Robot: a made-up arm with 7 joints.
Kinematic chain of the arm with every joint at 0, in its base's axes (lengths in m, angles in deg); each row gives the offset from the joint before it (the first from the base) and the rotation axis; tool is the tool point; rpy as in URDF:
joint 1: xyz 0 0 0.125 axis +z
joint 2: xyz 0 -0.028 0.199 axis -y
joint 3: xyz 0 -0.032 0.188 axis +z
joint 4: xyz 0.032 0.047 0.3 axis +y
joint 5: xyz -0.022 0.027 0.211 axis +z
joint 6: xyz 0 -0.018 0.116 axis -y
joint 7: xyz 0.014 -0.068 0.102 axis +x
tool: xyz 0 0 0 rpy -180 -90 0
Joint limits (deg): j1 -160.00..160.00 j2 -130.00..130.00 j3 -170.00..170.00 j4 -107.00..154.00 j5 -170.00..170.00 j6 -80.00..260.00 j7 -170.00..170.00
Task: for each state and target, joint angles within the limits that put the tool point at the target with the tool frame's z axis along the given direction. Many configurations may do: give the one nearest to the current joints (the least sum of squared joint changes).
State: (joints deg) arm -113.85 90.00 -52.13 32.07 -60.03 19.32 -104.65
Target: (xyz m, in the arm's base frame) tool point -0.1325 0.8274 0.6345 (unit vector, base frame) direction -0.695 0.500 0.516
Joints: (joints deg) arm -85.73 80.71 -37.17 37.29 -53.05 70.35 -104.65
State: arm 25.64 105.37 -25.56 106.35 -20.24 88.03 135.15
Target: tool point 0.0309 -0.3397 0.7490 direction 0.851 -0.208 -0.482
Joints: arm 16.85 52.55 -50.13 135.90 -33.79 65.85 135.15
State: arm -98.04 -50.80 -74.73 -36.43 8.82 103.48 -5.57
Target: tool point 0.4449 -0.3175 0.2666 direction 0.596 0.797 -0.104
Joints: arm -55.83 -93.91 -98.02 -63.20 0.52 135.25 -5.57
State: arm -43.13 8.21 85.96 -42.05 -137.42 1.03 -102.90
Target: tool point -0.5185 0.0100 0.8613 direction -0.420 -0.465 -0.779
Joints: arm -40.44 8.57 63.51 -74.68 -170.00 23.31 -102.90
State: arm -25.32 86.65 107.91 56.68 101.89 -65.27 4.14
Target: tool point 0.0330 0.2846 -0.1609 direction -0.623 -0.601 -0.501
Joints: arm -38.80 121.91 114.18 100.26 109.17 -43.33 4.14
